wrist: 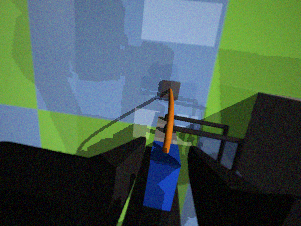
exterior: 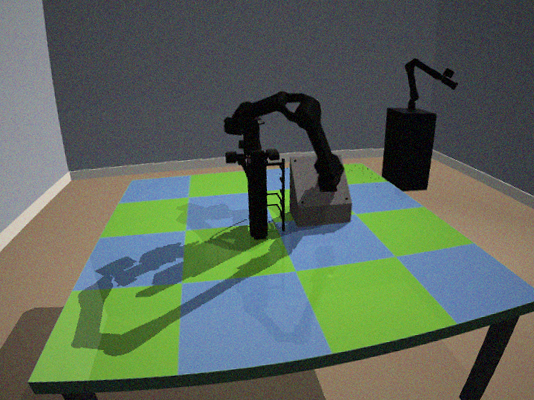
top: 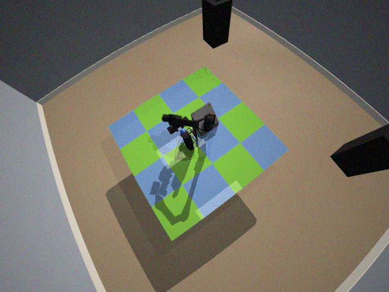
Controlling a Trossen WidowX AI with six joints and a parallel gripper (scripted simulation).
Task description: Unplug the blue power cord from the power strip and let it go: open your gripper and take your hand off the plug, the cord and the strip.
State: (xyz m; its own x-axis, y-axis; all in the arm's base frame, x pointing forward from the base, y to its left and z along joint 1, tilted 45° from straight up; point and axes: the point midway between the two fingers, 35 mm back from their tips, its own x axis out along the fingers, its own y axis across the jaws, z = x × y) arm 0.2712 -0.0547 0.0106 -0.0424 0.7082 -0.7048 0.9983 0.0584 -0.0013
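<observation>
Right now the blue plug is 5 cm to the left of my gripper tip, 1 cm below it and 1 cm behind it.
</observation>
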